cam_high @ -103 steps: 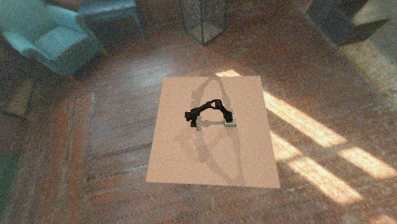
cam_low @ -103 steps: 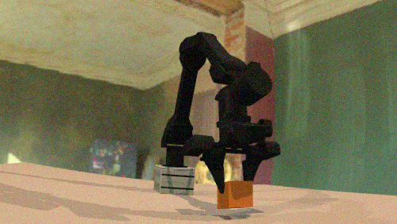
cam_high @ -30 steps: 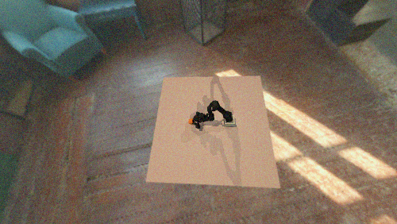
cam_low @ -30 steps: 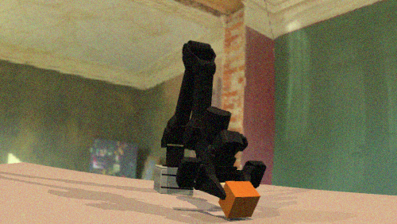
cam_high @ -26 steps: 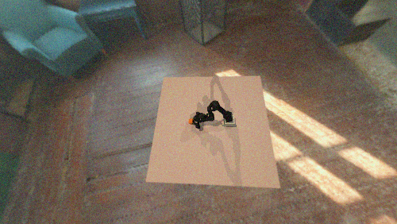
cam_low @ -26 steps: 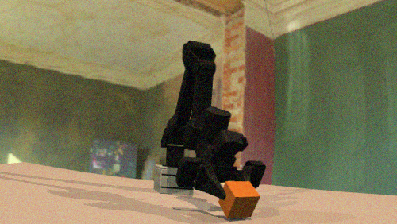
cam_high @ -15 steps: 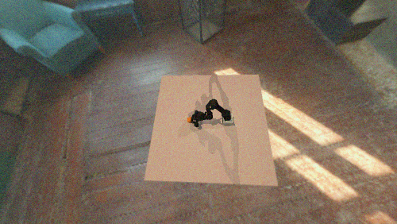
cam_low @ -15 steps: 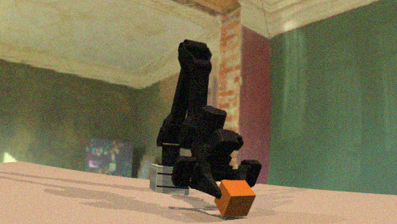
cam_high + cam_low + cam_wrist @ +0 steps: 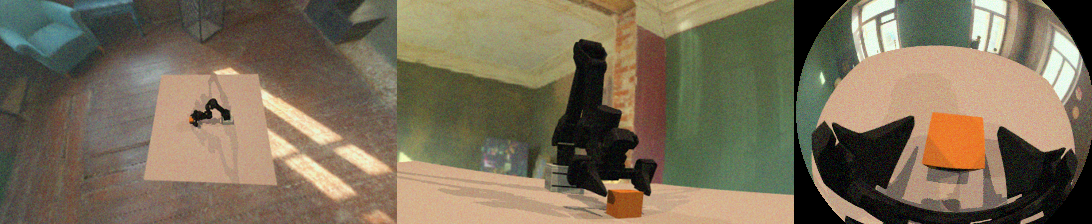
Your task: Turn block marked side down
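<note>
Now: the orange block 3 cm behind my gripper tip, 1 cm to the left of it and 2 cm below it.
</note>
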